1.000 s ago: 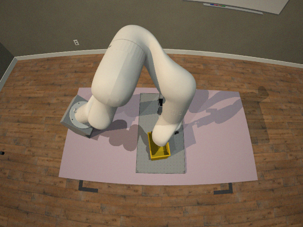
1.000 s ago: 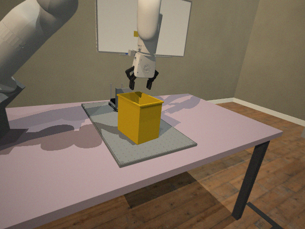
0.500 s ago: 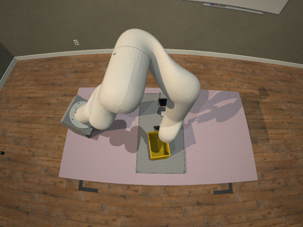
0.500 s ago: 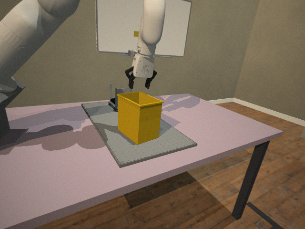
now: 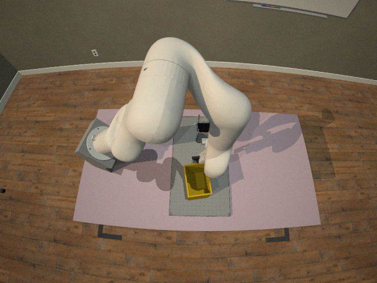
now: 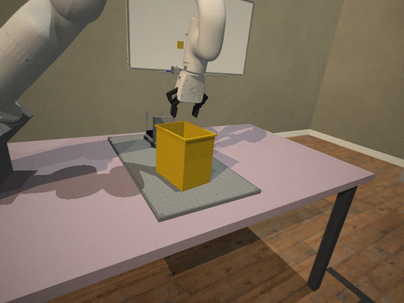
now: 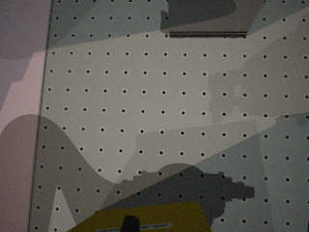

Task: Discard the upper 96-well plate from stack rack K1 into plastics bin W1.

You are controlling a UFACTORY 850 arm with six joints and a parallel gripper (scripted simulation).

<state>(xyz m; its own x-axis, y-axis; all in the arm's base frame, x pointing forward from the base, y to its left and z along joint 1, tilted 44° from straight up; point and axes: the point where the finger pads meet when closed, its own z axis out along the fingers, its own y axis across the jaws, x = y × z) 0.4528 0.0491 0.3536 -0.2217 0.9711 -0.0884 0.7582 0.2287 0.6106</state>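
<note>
The black 96-well plate lies 270 mm to the left of my hand, 170 mm below it and 30 mm behind it. Round my hand: yellow plastics bin W1: 120 mm below, 100 mm to the right, 30 mm behind; then light plate: 270 mm to the left, 180 mm below, 30 mm behind.
</note>
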